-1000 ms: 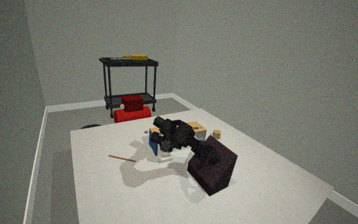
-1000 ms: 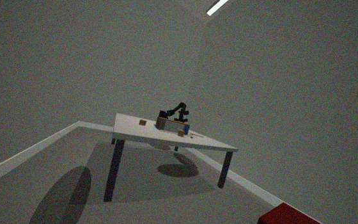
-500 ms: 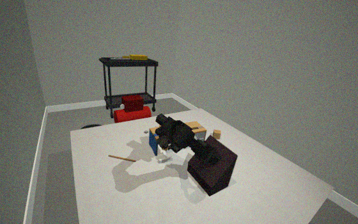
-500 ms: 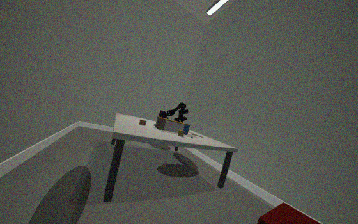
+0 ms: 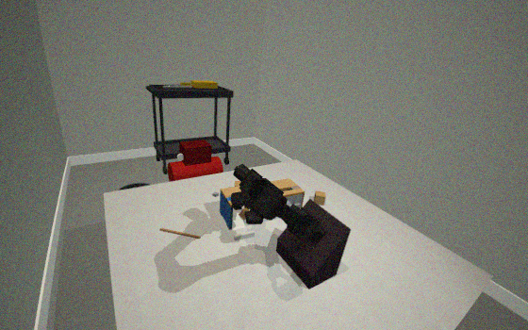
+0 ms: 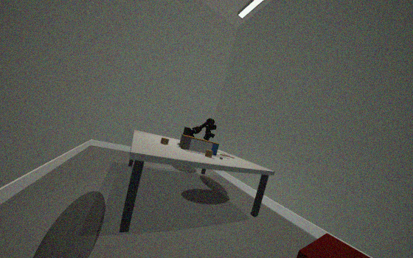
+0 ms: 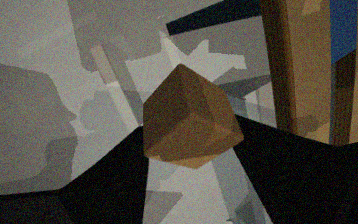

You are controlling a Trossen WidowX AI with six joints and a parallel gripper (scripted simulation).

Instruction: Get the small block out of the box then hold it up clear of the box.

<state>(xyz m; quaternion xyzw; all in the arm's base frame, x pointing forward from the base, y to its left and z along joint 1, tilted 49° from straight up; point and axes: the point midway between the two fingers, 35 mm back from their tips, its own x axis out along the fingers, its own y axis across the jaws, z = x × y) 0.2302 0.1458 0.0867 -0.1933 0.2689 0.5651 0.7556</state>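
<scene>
Right now my gripper tip is 1 cm to the right of the tan block and 1 cm below it. From my gripper tip the other things lie so: thin wooden stick 8 cm ahead, 26 cm to the left, 9 cm below; box 8 cm ahead, 13 cm to the right, 3 cm below.
</scene>
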